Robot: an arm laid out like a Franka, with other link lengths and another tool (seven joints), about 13 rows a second.
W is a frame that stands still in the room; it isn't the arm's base.
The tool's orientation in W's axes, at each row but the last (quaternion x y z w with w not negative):
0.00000 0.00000 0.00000 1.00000
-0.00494 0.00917 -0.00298 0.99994
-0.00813 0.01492 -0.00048 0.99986
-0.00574 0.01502 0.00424 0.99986
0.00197 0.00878 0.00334 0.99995
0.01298 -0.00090 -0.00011 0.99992
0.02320 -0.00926 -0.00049 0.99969
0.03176 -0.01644 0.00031 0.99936
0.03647 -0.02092 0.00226 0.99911
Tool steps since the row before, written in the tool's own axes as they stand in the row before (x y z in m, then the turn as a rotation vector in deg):
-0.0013 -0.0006 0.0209 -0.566 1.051 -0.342
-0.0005 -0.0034 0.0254 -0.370 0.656 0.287
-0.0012 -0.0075 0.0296 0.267 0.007 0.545
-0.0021 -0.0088 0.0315 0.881 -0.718 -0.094
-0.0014 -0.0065 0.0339 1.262 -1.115 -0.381
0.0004 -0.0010 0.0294 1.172 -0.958 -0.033
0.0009 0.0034 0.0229 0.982 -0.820 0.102
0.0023 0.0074 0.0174 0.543 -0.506 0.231
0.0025 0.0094 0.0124 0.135 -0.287 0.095
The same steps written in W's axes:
-0.0013 -0.0006 0.0209 -0.566 1.051 -0.342
-0.0001 -0.0031 0.0254 -0.361 0.661 0.287
-0.0003 -0.0070 0.0297 0.283 0.016 0.537
-0.0011 -0.0085 0.0316 0.884 -0.712 -0.112
-0.0008 -0.0066 0.0339 1.262 -1.105 -0.408
0.0003 -0.0018 0.0294 1.172 -0.957 -0.056
0.0005 0.0023 0.0230 0.979 -0.825 0.082
0.0017 0.0063 0.0179 0.536 -0.520 0.216
0.0019 0.0085 0.0131 0.133 -0.293 0.079

